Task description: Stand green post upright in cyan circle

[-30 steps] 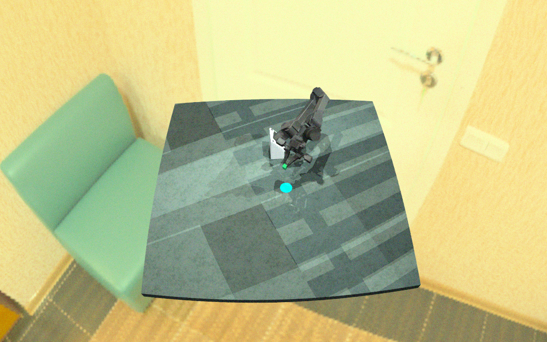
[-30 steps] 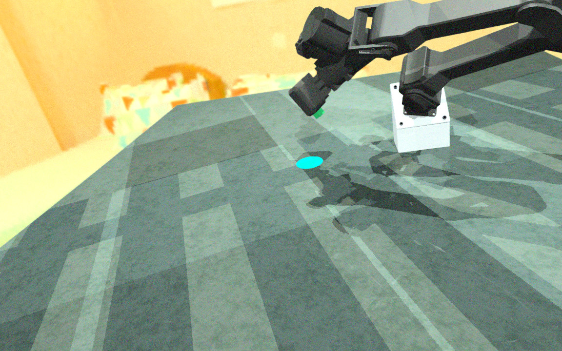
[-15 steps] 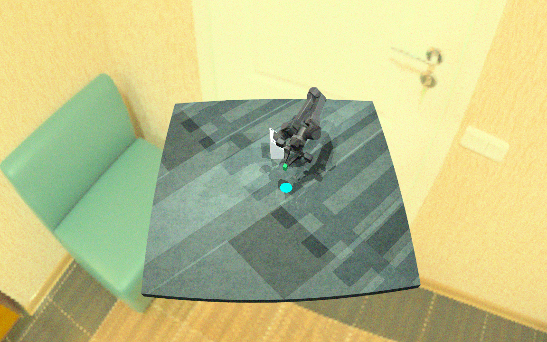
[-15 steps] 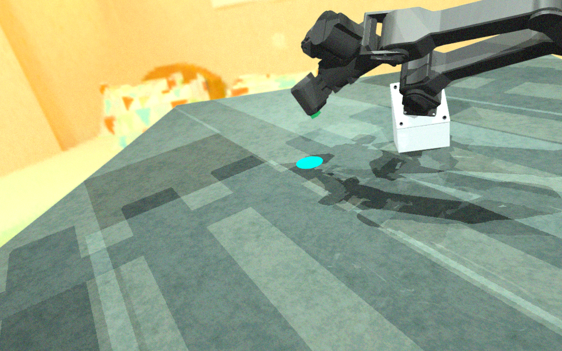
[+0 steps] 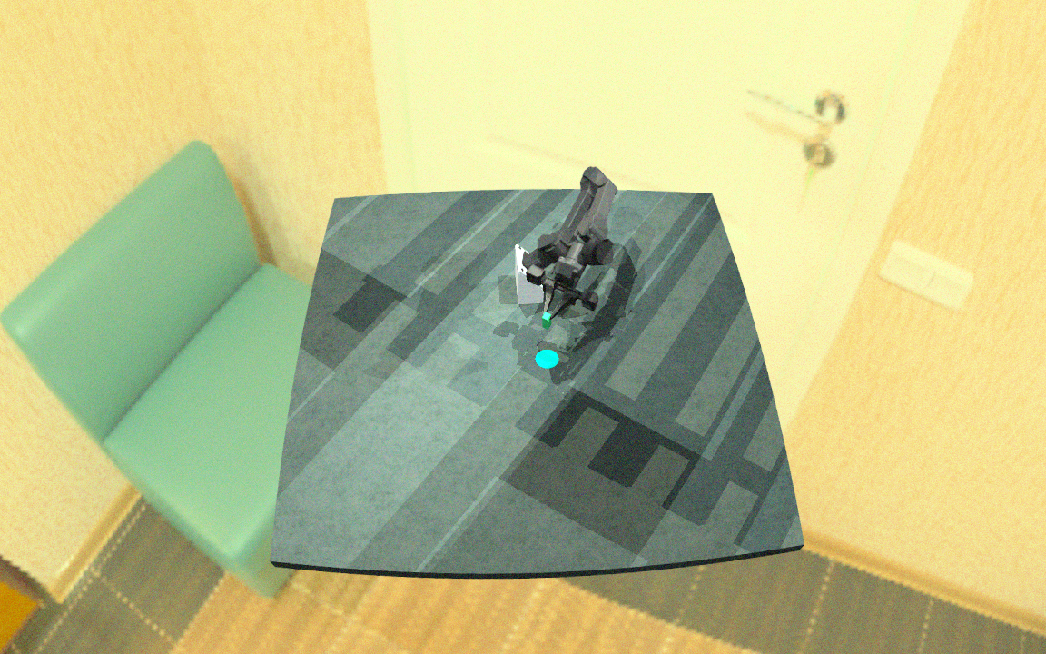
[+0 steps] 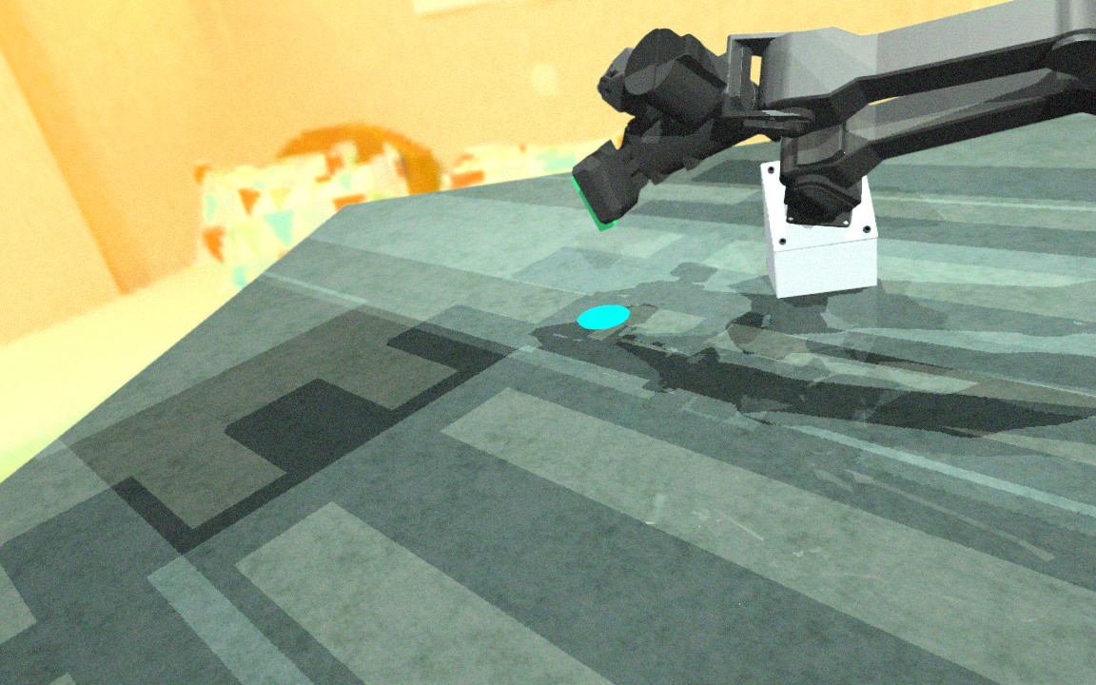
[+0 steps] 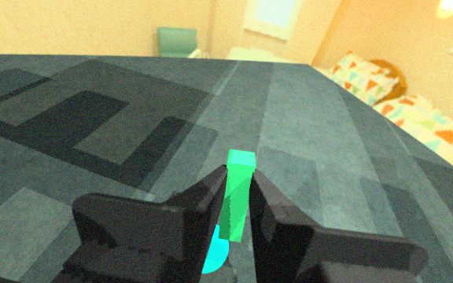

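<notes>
The cyan circle lies 1 cm to the left of my gripper tip and 16 cm below it. The rest, counted from my gripper tip: green post: 1 cm behind, 2 cm below.
</notes>
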